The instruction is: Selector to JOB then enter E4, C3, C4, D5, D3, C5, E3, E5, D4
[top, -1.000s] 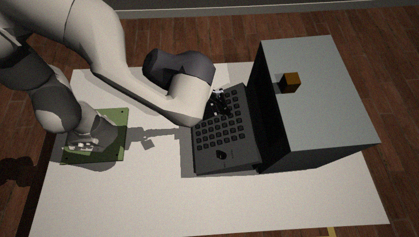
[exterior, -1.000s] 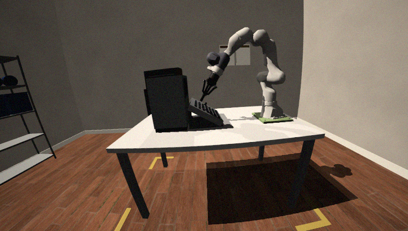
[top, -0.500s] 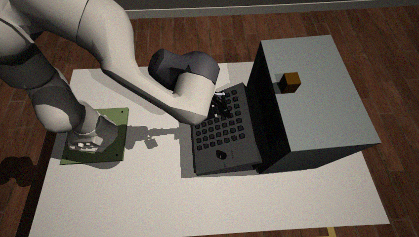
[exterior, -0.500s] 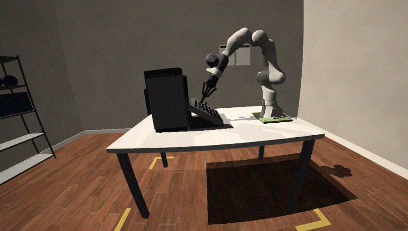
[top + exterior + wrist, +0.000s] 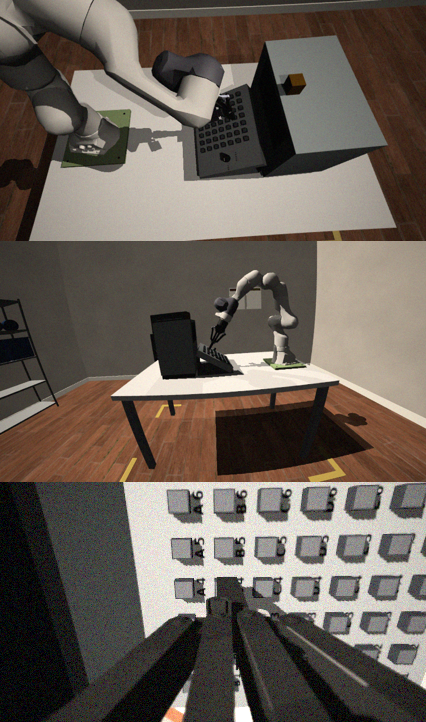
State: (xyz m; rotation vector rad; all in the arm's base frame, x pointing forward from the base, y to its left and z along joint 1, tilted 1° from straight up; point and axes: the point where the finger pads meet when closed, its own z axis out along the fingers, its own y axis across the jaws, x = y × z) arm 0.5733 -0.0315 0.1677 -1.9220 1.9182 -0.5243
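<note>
My gripper is now 60 mm above the key C5 and 30 mm to the left of it. The rest, counted from my hand: a5 key 50 mm ahead, 30 mm to the right, 20 mm below; c6 key 70 mm to the right, 60 mm below; a7 key 100 mm to the right, 50 mm ahead, 20 mm below.
</note>
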